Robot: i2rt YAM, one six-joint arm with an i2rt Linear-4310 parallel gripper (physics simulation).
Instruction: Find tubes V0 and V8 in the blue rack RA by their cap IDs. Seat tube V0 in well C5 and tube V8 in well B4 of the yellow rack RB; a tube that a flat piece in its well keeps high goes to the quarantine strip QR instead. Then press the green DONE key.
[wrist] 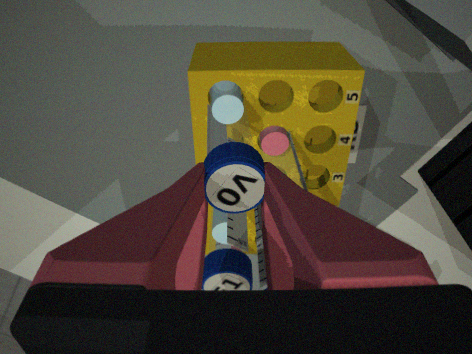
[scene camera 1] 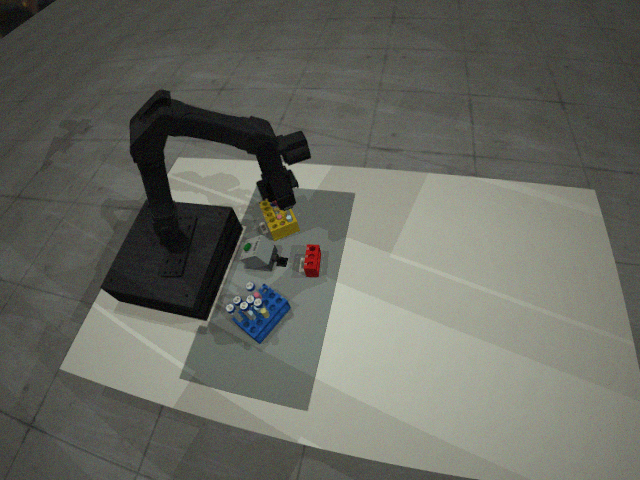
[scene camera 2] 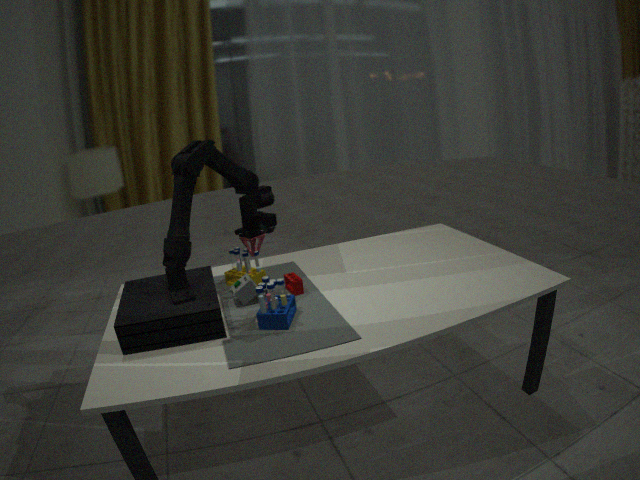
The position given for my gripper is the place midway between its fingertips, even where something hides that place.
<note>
I see my gripper (wrist: 234, 177), a grey box with green button (scene camera 1: 259, 253) and a grey mat (scene camera 2: 316, 325).
The grey box with green button is seen too in the wrist view (wrist: 441, 30). The grey mat shows as well in the wrist view (wrist: 103, 122).
</note>
